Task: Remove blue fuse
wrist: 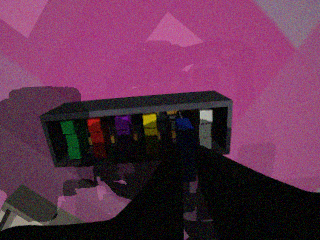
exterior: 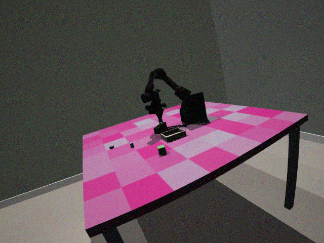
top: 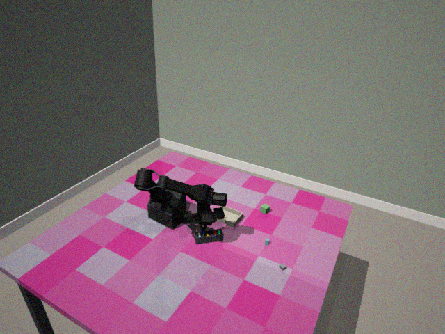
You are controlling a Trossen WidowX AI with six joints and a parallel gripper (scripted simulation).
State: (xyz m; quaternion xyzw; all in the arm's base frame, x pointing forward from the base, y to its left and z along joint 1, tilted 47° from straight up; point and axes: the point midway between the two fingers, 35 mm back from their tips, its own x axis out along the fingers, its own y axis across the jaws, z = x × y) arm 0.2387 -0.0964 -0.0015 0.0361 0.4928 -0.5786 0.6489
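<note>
Now: gripper tip 2 cm past the white fuse, 1 cm to the left of it and 5 cm above it. Also, from my gripper tip: blue fuse (1 cm below); yellow fuse (1 cm ahead, 1 cm to the left, 5 cm below); purple fuse (3 cm ahead, 2 cm to the left, 5 cm below).
</note>
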